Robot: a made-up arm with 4 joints.
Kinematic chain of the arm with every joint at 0, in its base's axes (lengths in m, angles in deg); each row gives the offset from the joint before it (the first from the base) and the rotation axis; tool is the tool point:
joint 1: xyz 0 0 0.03 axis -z
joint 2: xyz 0.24 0.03 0 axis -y
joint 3: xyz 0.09 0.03 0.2 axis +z
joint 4: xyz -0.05 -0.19 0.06 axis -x
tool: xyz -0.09 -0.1 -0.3
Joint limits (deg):
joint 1: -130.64..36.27
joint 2: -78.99..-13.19
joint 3: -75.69..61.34
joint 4: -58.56..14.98
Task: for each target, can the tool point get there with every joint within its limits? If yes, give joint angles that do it. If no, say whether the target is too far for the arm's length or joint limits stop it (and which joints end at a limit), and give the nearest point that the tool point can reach.
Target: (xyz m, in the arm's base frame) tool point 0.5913 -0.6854 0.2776
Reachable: no: joint limits stop it (at a limit: joint 2, joint 3, joint 4) | nearest point 0.4048 -0.4693 -0.0520 | short by 0.436 m
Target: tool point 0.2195 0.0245 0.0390
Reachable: yes | joints 23.41 -30.70 -34.99 -47.29
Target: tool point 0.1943 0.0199 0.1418
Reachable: yes | joints -68.46 -43.42 -26.97 8.48
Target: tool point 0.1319 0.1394 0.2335
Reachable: yes | joints -87.47 -70.17 -36.79 9.16
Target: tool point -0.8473 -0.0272 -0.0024
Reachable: no: joint limits stop it (at a limit: joint 1, joint 3, joint 4) | nearest point -0.3534 0.1061 0.0221 | short by 0.512 m
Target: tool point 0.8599 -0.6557 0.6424
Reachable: no: too far | nearest point 0.4928 -0.3758 -0.0520 | short by 0.834 m
